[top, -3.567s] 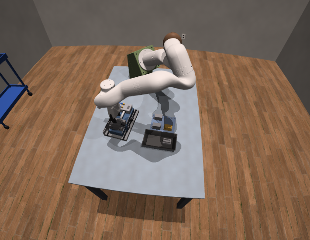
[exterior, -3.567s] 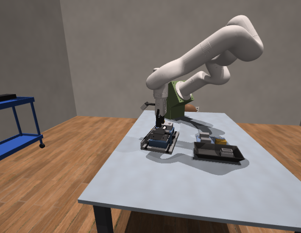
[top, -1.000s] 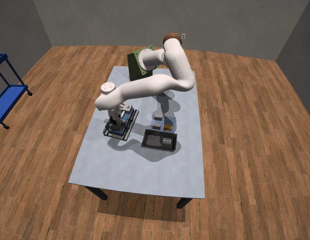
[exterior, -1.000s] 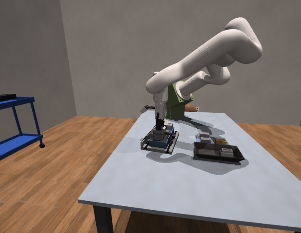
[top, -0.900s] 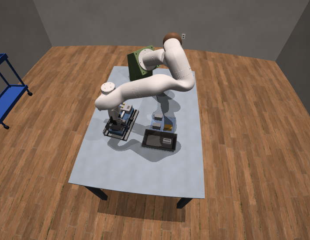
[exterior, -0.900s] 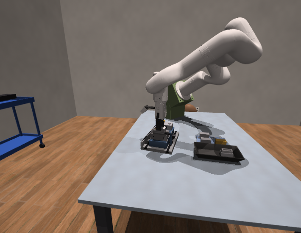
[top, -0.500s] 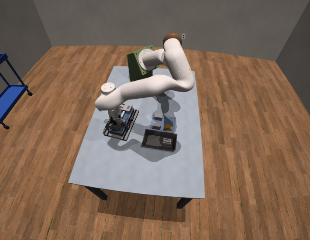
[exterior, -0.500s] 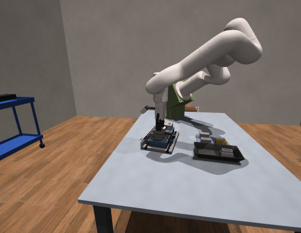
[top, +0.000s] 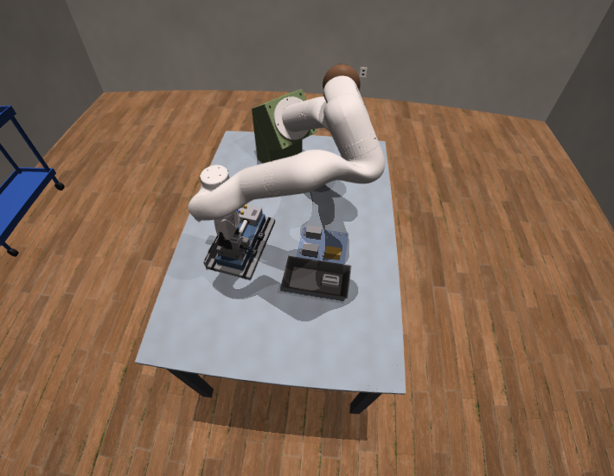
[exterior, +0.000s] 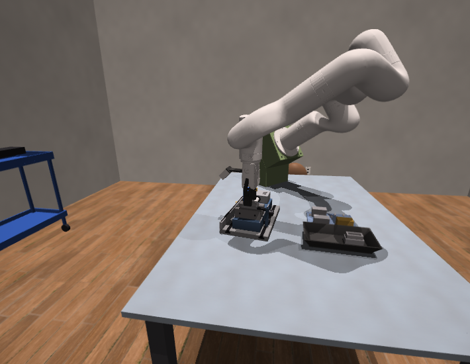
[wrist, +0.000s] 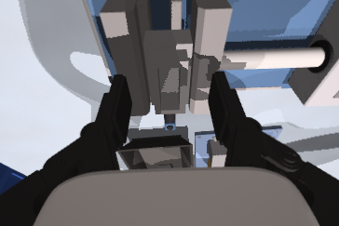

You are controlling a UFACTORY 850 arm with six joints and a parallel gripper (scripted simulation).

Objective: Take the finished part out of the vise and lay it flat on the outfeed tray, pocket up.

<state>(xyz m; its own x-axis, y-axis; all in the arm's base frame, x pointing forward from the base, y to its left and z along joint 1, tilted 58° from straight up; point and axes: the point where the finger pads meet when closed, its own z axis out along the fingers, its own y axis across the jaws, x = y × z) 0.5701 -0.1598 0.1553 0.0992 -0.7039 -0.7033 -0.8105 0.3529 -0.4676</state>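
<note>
Now: the pale block 130 mm behind my hand, 260 mm to the left of it and 100 mm below it. From my hand the other things lie so: orange block 150 mm behind, 350 mm to the left, 100 mm below; light blue plate 180 mm behind, 300 mm to the left, 120 mm below; vise actuator box 160 mm behind, 20 mm to the right, 50 mm below.
</note>
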